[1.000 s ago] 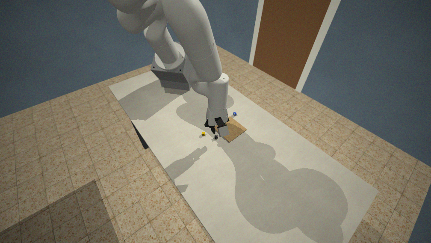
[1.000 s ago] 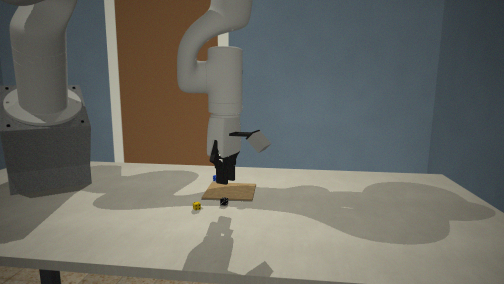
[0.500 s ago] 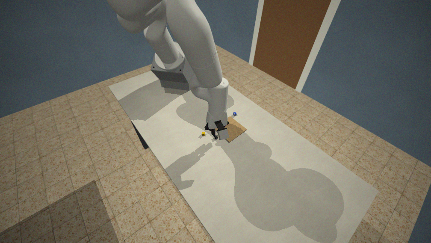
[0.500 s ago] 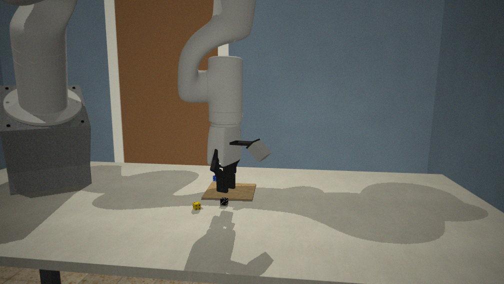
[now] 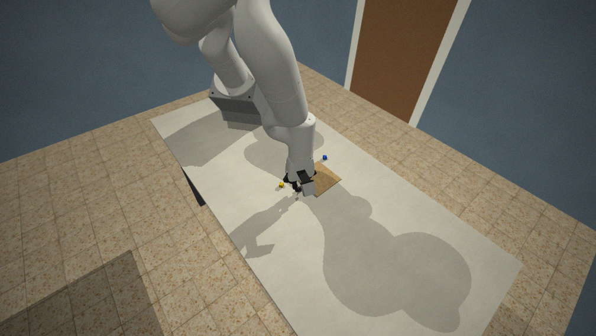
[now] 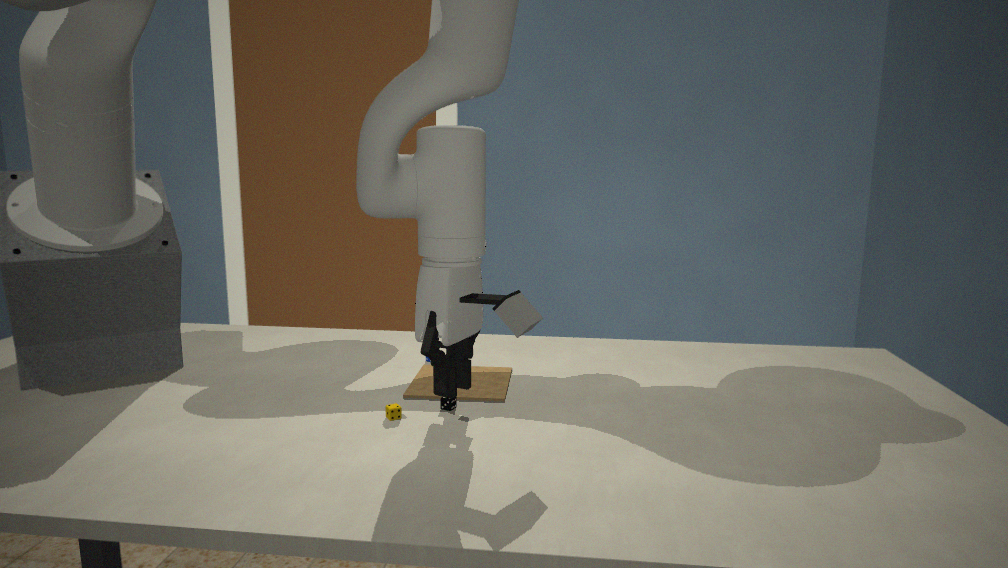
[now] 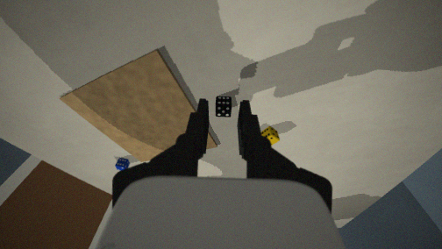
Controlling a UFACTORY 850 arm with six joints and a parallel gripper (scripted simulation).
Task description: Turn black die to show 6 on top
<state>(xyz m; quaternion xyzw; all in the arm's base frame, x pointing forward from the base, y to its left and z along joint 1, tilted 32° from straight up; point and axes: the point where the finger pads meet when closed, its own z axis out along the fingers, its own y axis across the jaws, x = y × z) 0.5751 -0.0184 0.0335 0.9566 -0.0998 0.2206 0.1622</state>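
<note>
Right now the black die is 10 mm behind my hand and 40 mm below it. The rest, counted from my hand: blue die (80 mm behind, 200 mm to the left, 40 mm below); tan square mat (10 mm behind, 110 mm to the left, 40 mm below); yellow die (70 mm behind, 40 mm to the right, 40 mm below).
</note>
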